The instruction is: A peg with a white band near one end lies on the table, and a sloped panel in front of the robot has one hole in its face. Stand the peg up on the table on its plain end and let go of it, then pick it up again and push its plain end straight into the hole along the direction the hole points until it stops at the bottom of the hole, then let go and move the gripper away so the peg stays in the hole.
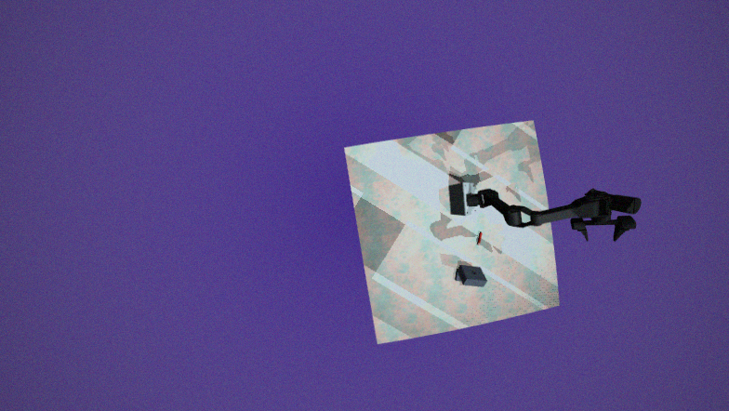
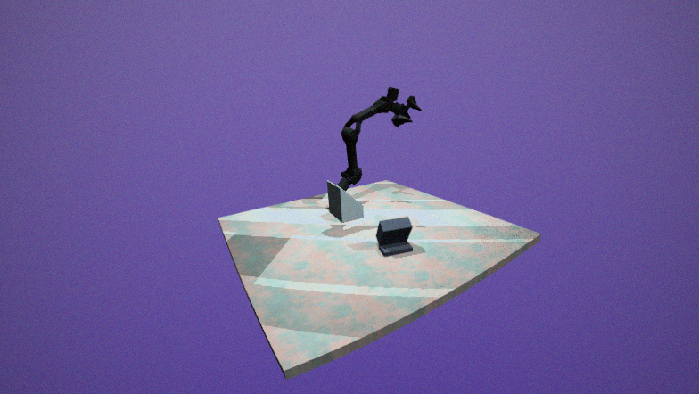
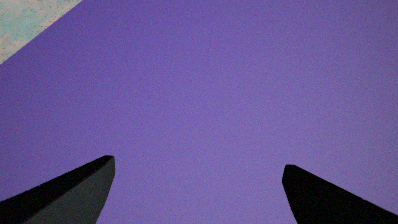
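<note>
The red peg is 60 mm ahead of my gripper tip, 230 mm to the right of it and 540 mm below it. Round my gripper tip: sloped grey panel 250 mm ahead, 330 mm to the right, 460 mm below.
</note>
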